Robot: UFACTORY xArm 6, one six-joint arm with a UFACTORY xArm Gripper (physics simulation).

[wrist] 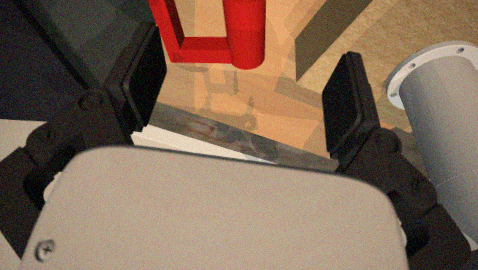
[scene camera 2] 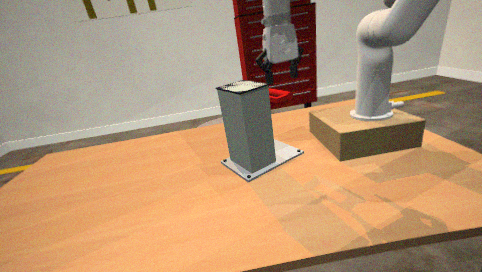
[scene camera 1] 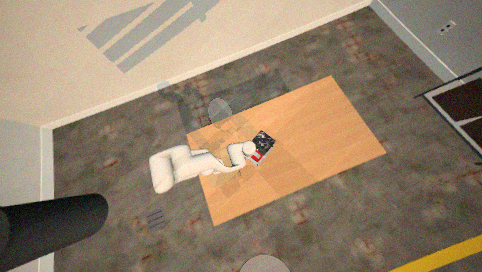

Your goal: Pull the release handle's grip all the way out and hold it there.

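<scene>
The release handle is a red frame with a round grip bar, on the side of a tall grey-green post facing the robot base. How far out the grip stands cannot be told. My gripper is open and empty, pointing down. In scene camera 2 its fingertips hang a little above the handle, beside the post top. In the wrist view the end of the grip bar shows between the two fingers, apart from both. In scene camera 1 the arm hides the fingers.
The post stands on a light base plate with dark bolts, on the wooden table. The arm's base stands on a wooden block beside it. A red tool cabinet stands behind the table.
</scene>
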